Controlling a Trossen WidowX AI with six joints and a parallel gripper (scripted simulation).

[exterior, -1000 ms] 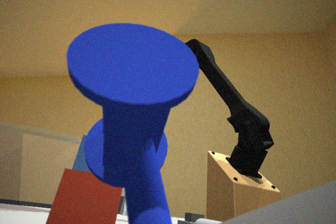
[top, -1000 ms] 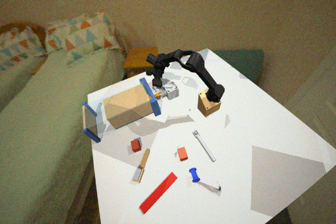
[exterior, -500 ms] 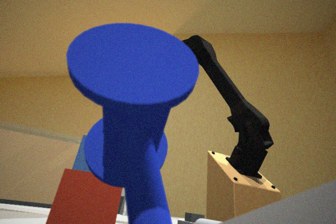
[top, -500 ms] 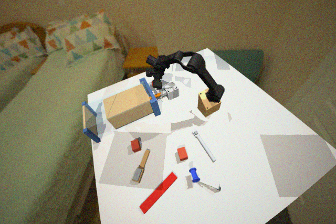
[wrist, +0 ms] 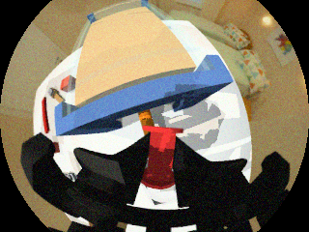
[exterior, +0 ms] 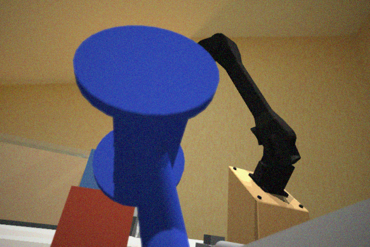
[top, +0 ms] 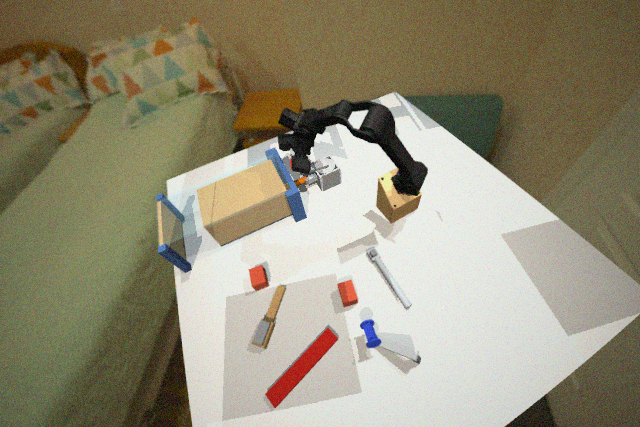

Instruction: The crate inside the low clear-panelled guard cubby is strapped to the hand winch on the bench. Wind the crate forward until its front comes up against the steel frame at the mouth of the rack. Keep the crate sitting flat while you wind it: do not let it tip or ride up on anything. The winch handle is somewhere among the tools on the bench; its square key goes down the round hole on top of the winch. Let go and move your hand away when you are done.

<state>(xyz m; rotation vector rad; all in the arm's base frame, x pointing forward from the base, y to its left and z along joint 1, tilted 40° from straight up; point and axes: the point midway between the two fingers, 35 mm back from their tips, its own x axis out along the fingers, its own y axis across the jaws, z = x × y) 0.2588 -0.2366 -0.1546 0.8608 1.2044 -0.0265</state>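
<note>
Now: the grey crank arm 5 cm behind my gripper tip, 1 cm to the left of it and 3 cm below it. From my gripper tip the other things lie so: winch drum (11 cm behind, 2 cm to the left, 10 cm below); mouth frame (5 cm ahead, 1 cm to the left, 3 cm below); red grip (1 cm behind, 1 cm to the left).
</note>
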